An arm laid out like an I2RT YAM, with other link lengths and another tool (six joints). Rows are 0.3 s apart.
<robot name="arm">
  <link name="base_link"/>
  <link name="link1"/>
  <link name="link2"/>
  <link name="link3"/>
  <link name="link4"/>
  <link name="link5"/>
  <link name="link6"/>
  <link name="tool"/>
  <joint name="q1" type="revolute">
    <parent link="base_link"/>
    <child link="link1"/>
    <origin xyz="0 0 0.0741"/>
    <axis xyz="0 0 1"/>
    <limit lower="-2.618" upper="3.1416"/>
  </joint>
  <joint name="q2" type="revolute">
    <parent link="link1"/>
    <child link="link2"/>
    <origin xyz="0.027 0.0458 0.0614"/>
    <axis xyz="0 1 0"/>
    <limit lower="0" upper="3.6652"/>
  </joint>
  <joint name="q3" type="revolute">
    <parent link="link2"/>
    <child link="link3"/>
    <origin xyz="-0.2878 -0.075 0"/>
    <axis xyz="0 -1 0"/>
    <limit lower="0" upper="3.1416"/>
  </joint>
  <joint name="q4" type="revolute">
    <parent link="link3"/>
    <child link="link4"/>
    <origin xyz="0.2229 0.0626 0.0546"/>
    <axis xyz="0 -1 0"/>
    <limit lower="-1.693" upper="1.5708"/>
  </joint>
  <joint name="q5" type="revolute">
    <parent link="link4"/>
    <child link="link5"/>
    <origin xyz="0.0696 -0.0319 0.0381"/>
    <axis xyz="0 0 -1"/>
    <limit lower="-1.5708" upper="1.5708"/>
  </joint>
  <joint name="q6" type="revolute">
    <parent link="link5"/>
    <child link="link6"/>
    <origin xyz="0.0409 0 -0.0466"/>
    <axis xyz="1 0 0"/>
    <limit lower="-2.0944" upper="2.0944"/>
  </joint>
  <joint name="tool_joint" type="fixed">
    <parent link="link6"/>
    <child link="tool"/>
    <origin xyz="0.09 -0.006 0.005" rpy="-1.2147 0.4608 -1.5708"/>
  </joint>
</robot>
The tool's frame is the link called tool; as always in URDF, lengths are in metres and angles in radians.
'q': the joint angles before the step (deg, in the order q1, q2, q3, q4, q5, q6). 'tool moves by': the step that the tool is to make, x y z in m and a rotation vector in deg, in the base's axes. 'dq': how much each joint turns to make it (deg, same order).
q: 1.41, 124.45, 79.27, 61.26, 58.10, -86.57
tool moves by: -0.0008, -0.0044, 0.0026, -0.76, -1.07, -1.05
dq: -0.44, 0.70, 0.35, 2.90, 0.35, -1.76
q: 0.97, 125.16, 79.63, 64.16, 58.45, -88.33
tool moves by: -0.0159, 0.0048, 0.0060, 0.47, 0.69, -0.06
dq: 0.70, -3.69, -4.04, -0.70, 0.87, 0.44
